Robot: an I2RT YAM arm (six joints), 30 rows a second.
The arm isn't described. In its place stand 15 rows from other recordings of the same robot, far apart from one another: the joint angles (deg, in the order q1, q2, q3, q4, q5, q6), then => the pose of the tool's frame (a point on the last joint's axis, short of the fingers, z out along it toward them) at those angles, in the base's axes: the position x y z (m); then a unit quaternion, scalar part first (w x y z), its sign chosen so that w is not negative.
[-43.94, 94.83, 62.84, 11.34, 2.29, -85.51] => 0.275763 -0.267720 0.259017 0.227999 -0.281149 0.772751 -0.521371
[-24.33, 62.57, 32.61, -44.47, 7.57, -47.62] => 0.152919 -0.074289 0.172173 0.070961 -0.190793 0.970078 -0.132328
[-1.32, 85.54, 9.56, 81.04, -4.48, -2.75] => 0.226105 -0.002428 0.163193 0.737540 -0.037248 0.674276 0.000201
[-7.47, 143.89, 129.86, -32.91, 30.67, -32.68] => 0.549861 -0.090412 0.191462 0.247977 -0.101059 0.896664 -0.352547
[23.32, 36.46, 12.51, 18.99, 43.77, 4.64] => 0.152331 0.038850 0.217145 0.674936 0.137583 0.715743 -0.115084
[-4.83, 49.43, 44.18, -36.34, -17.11, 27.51] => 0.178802 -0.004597 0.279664 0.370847 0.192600 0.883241 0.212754
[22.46, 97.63, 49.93, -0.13, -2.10, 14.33] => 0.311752 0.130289 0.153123 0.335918 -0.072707 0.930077 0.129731
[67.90, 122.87, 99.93, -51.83, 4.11, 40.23] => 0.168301 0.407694 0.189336 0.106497 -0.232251 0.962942 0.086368
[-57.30, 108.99, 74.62, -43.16, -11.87, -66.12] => 0.203623 -0.303621 0.168076 0.141708 -0.087225 0.984965 -0.046407
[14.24, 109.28, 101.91, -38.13, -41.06, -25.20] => 0.409603 0.128075 0.318846 0.383977 -0.417468 0.771118 0.289238
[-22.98, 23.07, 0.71, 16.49, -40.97, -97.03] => 0.125911 -0.028040 0.168919 0.538766 -0.605959 0.414034 -0.413667
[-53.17, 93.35, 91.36, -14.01, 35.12, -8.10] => 0.212286 -0.317624 0.400083 0.370909 0.459519 0.633696 -0.499697
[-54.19, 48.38, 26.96, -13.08, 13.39, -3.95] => 0.101072 -0.154178 0.215711 0.354054 0.422278 0.772778 -0.314867
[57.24, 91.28, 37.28, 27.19, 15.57, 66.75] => 0.178541 0.259809 0.165650 0.345603 0.140680 0.835135 0.404126
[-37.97, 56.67, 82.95, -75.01, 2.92, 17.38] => 0.109500 -0.087759 0.414011 0.342366 0.442469 0.824341 -0.086422
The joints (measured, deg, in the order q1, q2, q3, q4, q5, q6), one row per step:
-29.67 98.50 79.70 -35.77 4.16 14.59
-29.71 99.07 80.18 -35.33 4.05 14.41
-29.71 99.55 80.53 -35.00 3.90 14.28
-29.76 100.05 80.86 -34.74 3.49 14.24
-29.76 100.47 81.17 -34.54 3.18 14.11
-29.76 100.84 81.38 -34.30 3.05 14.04
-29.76 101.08 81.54 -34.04 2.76 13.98
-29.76 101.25 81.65 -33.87 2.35 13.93
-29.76 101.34 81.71 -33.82 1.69 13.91
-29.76 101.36 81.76 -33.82 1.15 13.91
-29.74 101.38 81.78 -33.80 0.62 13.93
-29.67 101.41 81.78 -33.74 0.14 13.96
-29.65 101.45 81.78 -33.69 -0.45 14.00
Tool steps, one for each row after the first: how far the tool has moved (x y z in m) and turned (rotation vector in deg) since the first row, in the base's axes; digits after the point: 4 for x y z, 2 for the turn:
0.0026 -0.0017 -0.0004 -0.18 -0.29 0.17
0.0048 -0.0028 -0.0011 -0.23 -0.47 0.36
0.0068 -0.0041 -0.0022 -0.01 -0.70 0.58
0.0086 -0.0049 -0.0029 0.10 -0.86 0.87
0.0101 -0.0057 -0.0038 0.12 -0.96 1.00
0.0114 -0.0062 -0.0042 0.20 -1.21 1.22
0.0123 -0.0064 -0.0045 0.41 -1.46 1.51
0.0129 -0.0063 -0.0047 0.85 -1.74 1.91
0.0132 -0.0061 -0.0046 1.21 -1.98 2.23
0.0135 -0.0057 -0.0046 1.58 -2.22 2.55
0.0141 -0.0051 -0.0047 1.92 -2.45 2.87
0.0145 -0.0048 -0.0049 2.35 -2.71 3.21

